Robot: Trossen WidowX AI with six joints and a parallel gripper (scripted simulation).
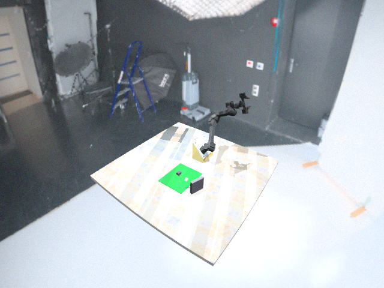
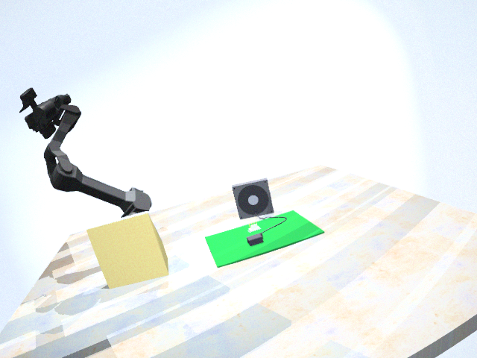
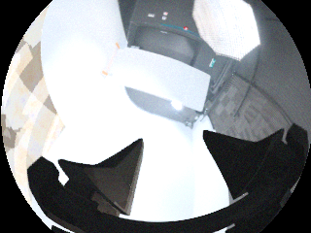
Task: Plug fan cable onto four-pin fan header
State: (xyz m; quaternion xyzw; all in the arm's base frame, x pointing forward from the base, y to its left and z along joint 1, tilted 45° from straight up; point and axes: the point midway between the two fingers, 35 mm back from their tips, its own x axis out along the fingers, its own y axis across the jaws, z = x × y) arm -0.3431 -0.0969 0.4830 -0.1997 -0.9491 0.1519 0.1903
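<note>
Right now the dark fan plug is 630 mm ahead of my gripper tip, 360 mm to the right of it and 530 mm below it. From my gripper tip the other things lie so: black fan 720 mm ahead, 140 mm to the right, 490 mm below; then green board 660 mm ahead, 320 mm to the right, 560 mm below.
</note>
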